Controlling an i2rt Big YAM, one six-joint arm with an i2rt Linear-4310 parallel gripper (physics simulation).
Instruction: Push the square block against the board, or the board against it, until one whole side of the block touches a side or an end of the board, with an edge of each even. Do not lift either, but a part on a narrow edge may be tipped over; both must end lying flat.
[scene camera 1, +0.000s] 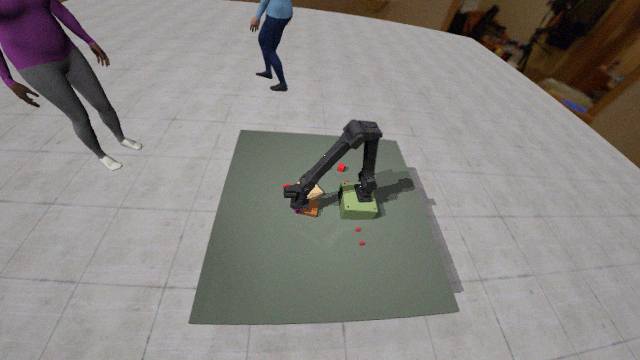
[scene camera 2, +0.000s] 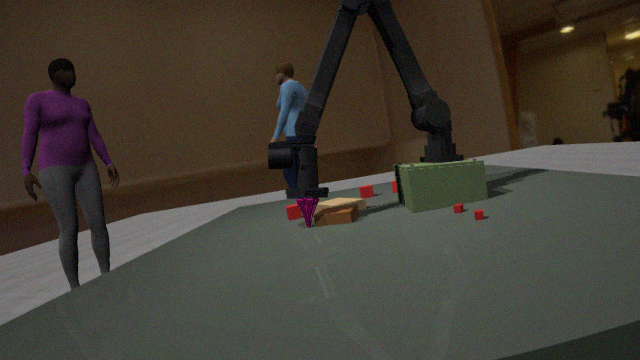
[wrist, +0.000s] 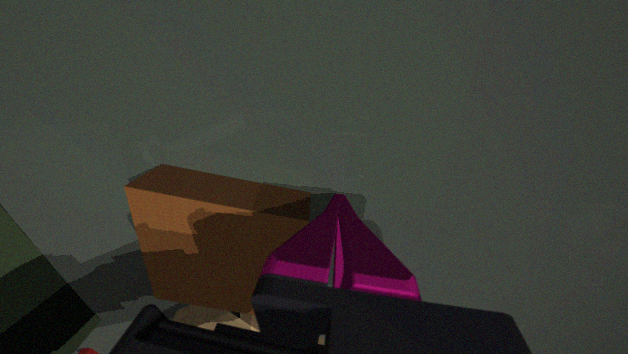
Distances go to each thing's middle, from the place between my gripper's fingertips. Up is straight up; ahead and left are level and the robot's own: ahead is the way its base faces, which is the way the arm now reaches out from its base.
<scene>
My hand is 80 mm past the orange square block (scene camera 2: 344, 214), 20 mm to the left of it and 10 mm below it. Round my hand: tan board (wrist: 203, 317): 100 mm behind, 160 mm to the right, 10 mm above.
</scene>
